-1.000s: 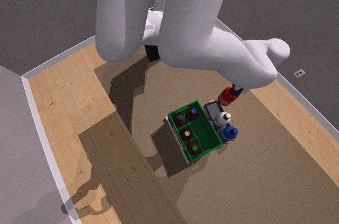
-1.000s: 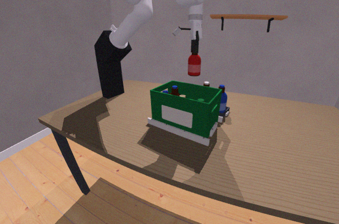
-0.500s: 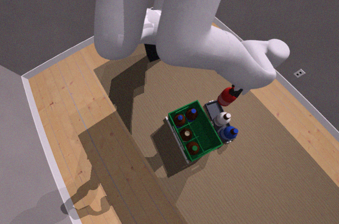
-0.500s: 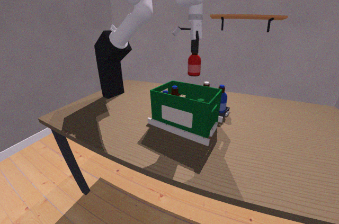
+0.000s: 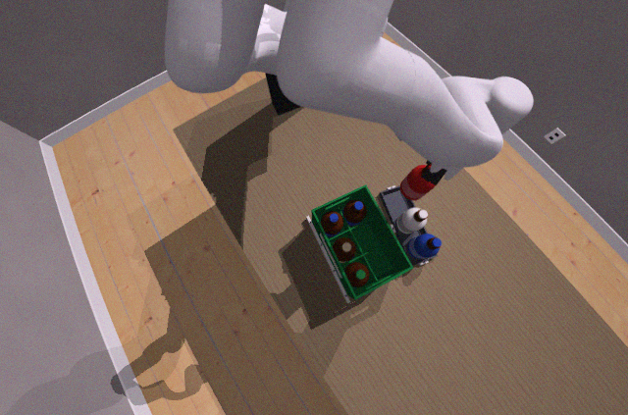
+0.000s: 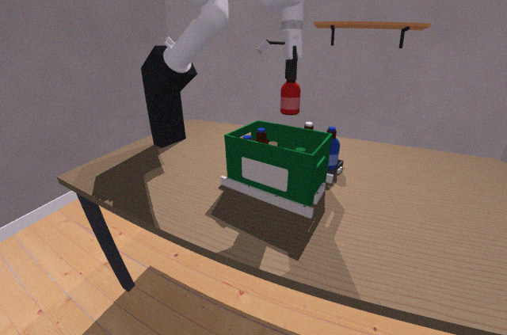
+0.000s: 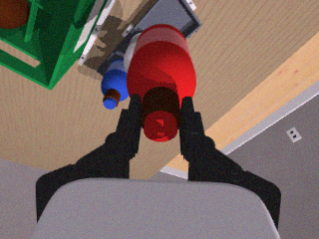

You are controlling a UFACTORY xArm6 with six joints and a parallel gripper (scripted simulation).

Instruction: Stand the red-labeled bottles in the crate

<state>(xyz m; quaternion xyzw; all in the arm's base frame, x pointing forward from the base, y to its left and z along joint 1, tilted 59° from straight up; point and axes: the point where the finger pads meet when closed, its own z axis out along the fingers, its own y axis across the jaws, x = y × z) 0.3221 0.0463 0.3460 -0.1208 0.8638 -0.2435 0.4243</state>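
Right now my hand is 7 cm above the red-labeled bottle. From my hand the other things lie so: green crate 7 cm behind, 20 cm to the right, 25 cm below; then white-labeled bottle 7 cm ahead, 5 cm to the right, 25 cm below; then blue-labeled bottle 13 cm ahead, 11 cm to the right, 25 cm below.
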